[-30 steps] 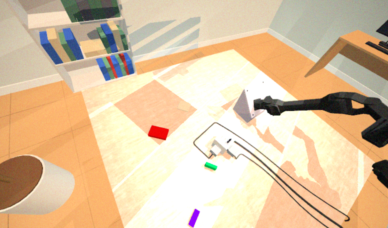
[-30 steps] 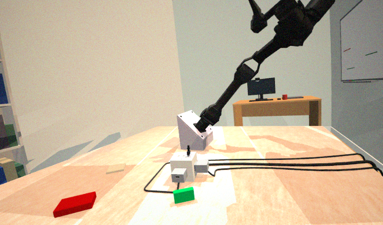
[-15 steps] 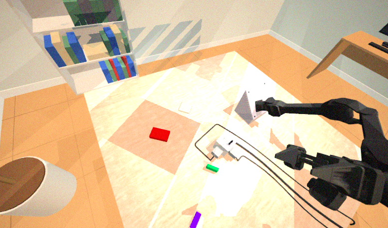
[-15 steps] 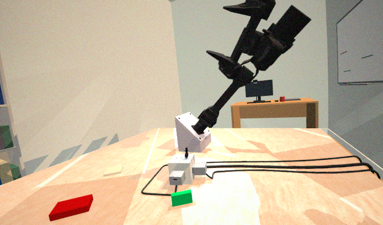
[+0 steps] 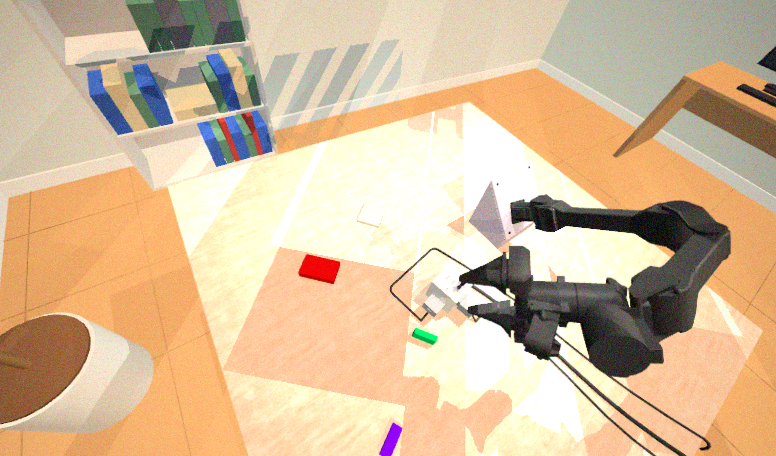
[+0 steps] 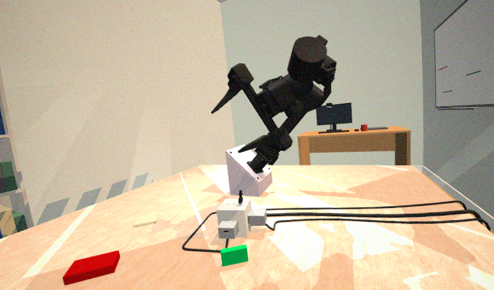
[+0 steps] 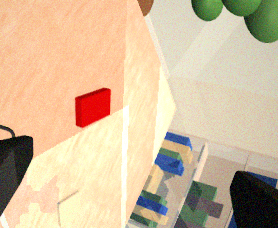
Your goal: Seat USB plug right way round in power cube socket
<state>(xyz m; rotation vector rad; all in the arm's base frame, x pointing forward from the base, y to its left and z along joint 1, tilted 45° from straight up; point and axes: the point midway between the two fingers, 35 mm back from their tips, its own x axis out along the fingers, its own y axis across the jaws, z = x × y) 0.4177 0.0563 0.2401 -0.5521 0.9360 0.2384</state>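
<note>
My gripper tip is now 18 cm above the dark USB plug, 12 cm past it and 6 cm to the left of it. From my gripper tip the other things lie so: purple block: 27 cm below, 17 cm ahead, 13 cm to the left; then USB socket: 21 cm below, 12 cm behind, 7 cm to the right; then green block: 26 cm below, 1 cm to the right.
</note>
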